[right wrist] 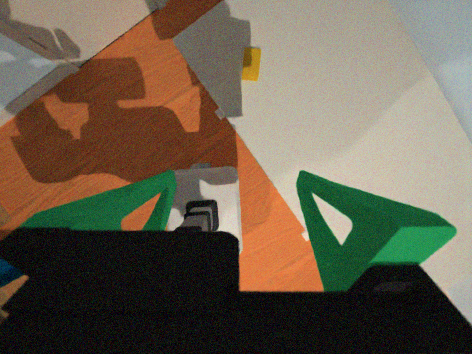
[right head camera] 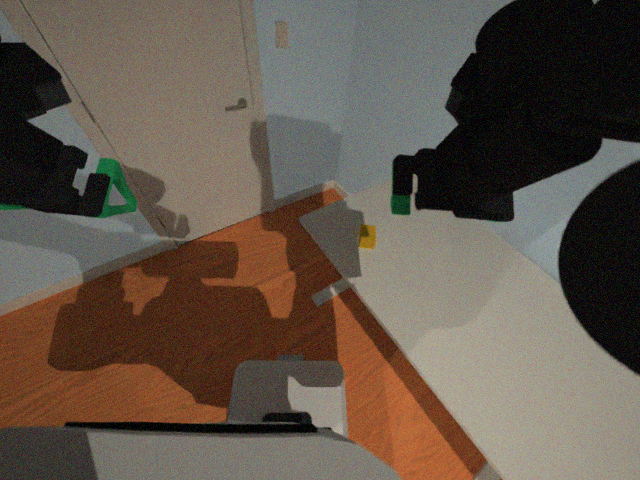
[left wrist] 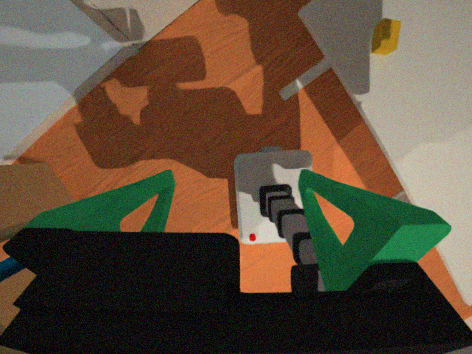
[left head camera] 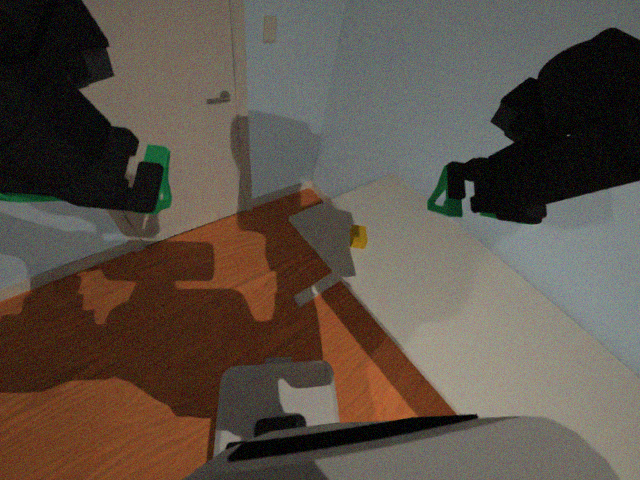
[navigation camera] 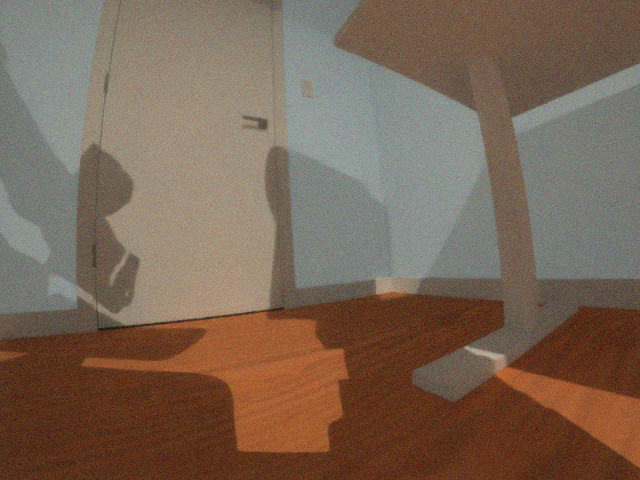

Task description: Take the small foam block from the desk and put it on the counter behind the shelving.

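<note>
The small foam block is yellow and lies on the white desk, near its far end, partly in shadow. The desk's underside shows in the navigation camera. My left gripper is open and empty, high above the floor, left of the block. My right gripper is open and empty, above the desk and apart from the block. The counter cannot be made out.
A door and pale blue walls stand beyond. The desk's leg and foot stand at the right. A brown surface and a blue strip show at the left edges of the wrist views.
</note>
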